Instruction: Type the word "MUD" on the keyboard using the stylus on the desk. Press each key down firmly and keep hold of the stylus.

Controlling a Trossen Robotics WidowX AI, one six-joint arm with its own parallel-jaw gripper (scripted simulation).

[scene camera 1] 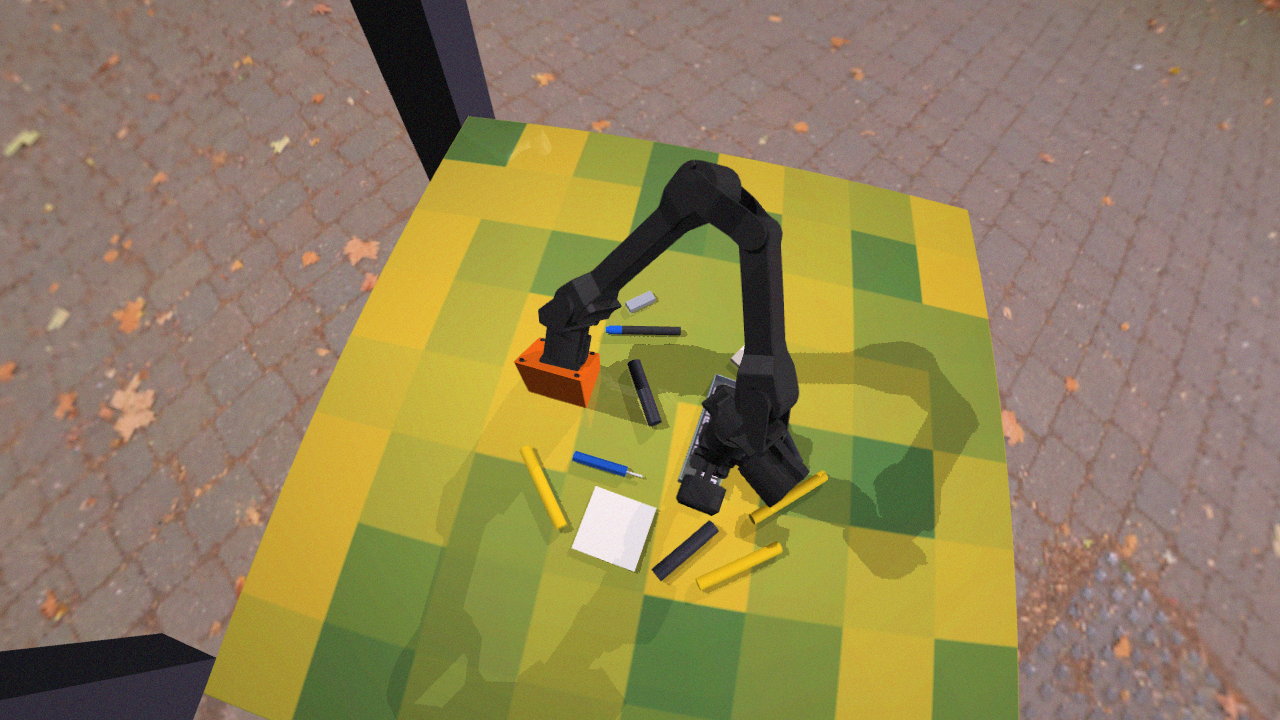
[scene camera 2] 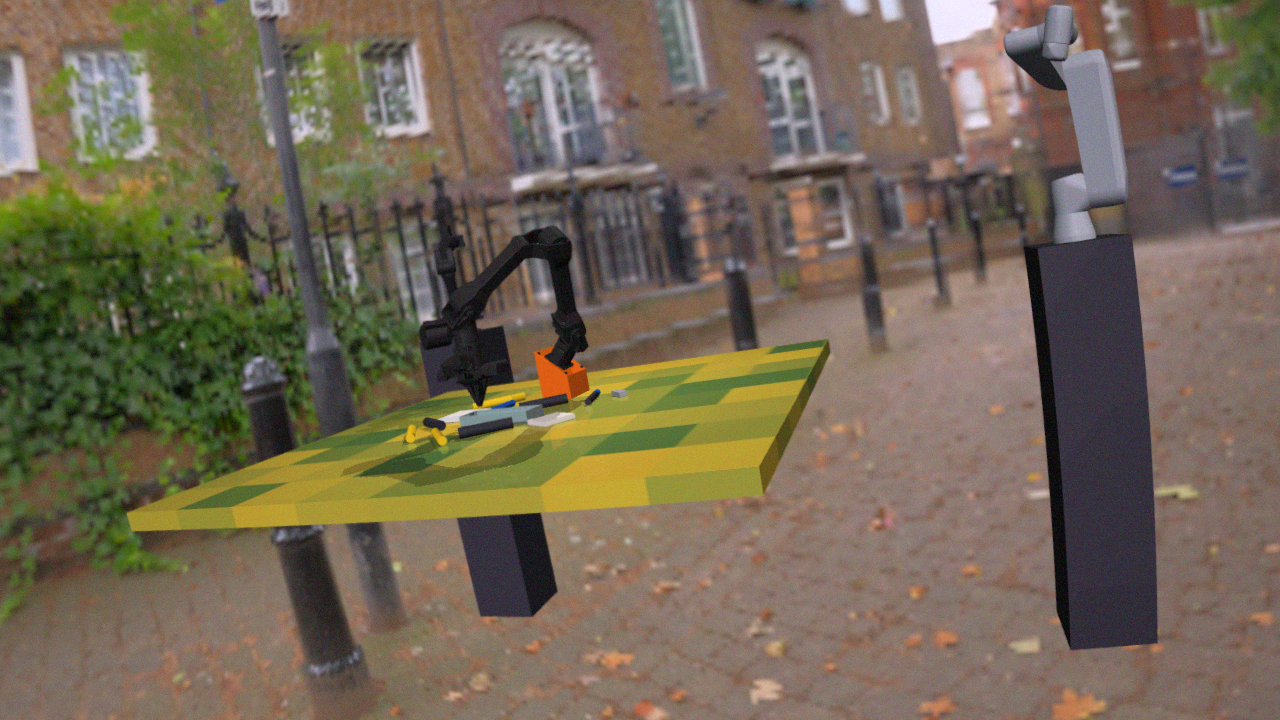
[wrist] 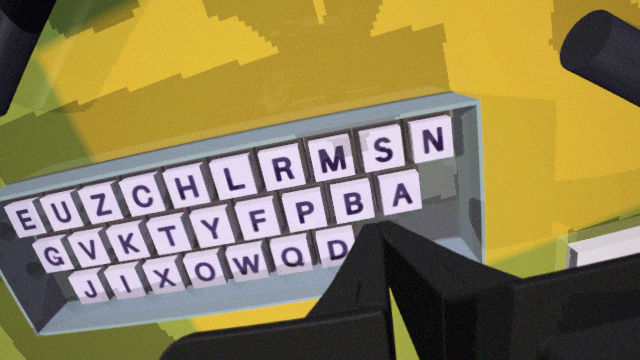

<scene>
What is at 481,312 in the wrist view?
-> The gripper.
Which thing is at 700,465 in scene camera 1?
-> The gripper.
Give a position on a white pad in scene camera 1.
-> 614,528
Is the gripper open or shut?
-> Shut.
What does the gripper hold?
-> Nothing.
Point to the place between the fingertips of the gripper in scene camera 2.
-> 480,406
</scene>
